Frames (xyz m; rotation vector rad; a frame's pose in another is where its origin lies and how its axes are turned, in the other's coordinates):
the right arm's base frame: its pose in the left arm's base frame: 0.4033 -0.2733 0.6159 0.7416 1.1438 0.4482
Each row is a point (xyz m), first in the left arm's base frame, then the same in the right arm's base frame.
Working: the left arm's base frame: its pose in the right arm's base frame: 0.4346 -0.2796 -0.5913 -0.7416 -1.1438 -0.4482

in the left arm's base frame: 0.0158 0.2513 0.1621
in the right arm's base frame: 0.5023 0.0111 -0.6155
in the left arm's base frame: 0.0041 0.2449 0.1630
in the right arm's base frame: 0.4932 0.0068 -0.6243
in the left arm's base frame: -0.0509 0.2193 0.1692
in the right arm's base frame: 0.4519 -0.0088 -0.6665
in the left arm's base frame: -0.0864 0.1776 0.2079
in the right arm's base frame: 0.3860 -0.0109 -0.6786
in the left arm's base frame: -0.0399 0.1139 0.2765
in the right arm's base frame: 0.3160 -0.0024 -0.6014
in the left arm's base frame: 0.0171 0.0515 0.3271
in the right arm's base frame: 0.2625 -0.0057 -0.5188
